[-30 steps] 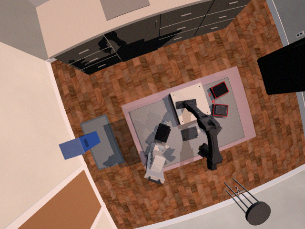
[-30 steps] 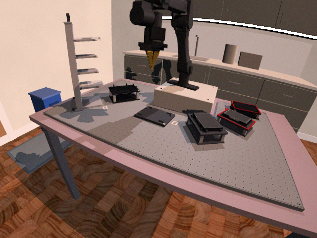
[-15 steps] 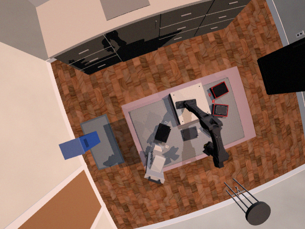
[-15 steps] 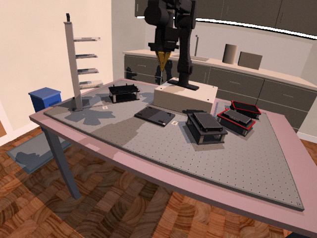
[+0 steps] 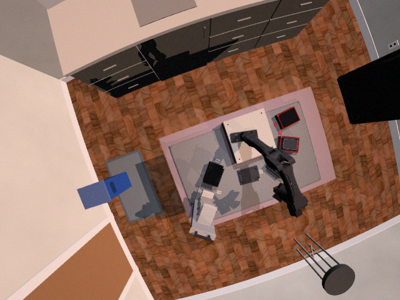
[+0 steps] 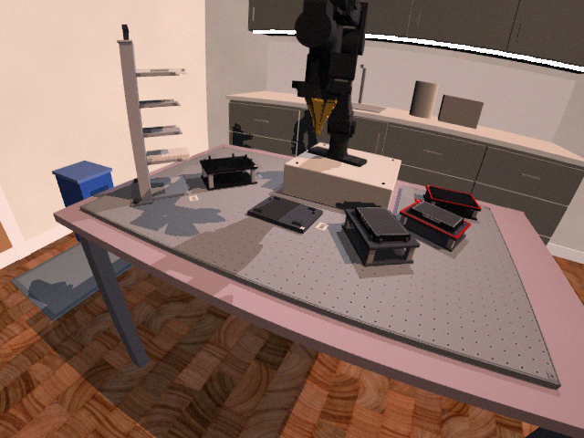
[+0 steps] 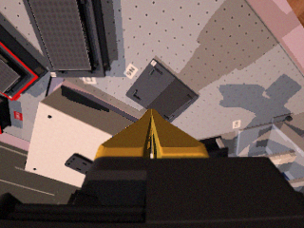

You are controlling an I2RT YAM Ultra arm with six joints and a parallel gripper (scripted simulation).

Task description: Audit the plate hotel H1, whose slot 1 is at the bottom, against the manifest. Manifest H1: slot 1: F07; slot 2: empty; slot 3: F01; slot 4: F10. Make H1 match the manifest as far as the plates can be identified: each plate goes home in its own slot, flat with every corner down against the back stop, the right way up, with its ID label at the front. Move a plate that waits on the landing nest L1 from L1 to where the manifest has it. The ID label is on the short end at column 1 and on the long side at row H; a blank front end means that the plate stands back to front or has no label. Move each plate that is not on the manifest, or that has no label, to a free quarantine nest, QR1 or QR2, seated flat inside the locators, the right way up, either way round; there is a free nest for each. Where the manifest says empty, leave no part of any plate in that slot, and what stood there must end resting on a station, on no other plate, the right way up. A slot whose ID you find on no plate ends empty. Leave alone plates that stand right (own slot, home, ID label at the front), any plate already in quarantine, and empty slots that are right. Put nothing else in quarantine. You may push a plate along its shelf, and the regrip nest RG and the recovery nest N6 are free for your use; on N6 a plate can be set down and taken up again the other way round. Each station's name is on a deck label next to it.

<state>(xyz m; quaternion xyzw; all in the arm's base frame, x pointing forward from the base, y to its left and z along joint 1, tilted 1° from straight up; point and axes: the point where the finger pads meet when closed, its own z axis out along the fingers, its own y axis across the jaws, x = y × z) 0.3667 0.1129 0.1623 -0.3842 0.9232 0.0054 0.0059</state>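
Now: the L1 deck label 150 mm behind my hand, 80 mm to the left of it and 250 mm below it. The rest, counted from my hand: H1 deck label (50 mm ahead, 350 mm to the right, 250 mm below); then N6 label (60 mm behind, 10 mm to the left, 250 mm below); then dark plate (250 mm behind, 260 mm to the left, 200 mm below).
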